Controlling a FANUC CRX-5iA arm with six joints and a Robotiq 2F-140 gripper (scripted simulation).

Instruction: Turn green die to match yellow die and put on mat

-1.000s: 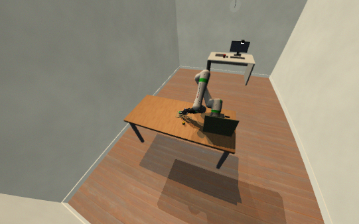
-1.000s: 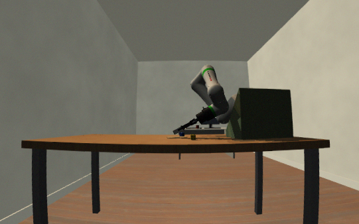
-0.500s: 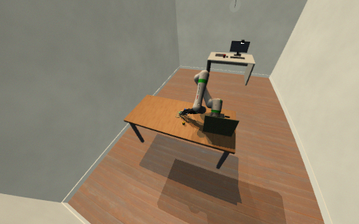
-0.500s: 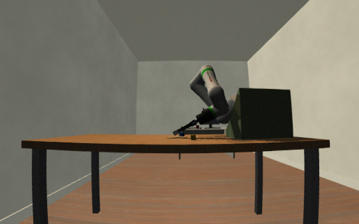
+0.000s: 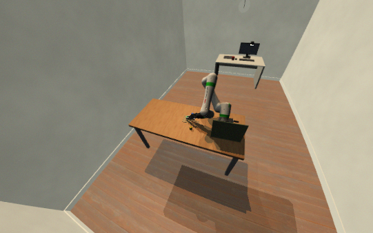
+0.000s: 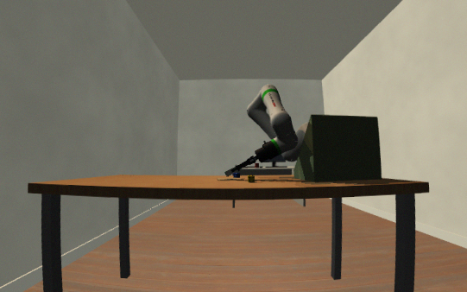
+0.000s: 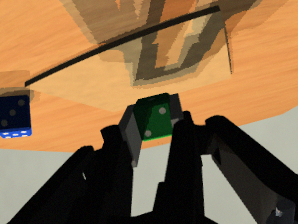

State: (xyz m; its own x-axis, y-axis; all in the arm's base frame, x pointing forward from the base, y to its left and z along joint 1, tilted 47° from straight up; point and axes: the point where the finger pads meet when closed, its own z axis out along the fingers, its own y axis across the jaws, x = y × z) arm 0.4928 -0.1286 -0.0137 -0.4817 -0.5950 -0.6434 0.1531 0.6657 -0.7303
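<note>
My hand is 20 mm short of the green die and 10 mm above it. From my hand the other things lie so: blue die: 110 mm to the right, 40 mm behind, 30 mm below; yellow die: 170 mm to the left, 80 mm behind, 30 mm below; pale mat: 40 mm below, 10 mm ahead.
</note>
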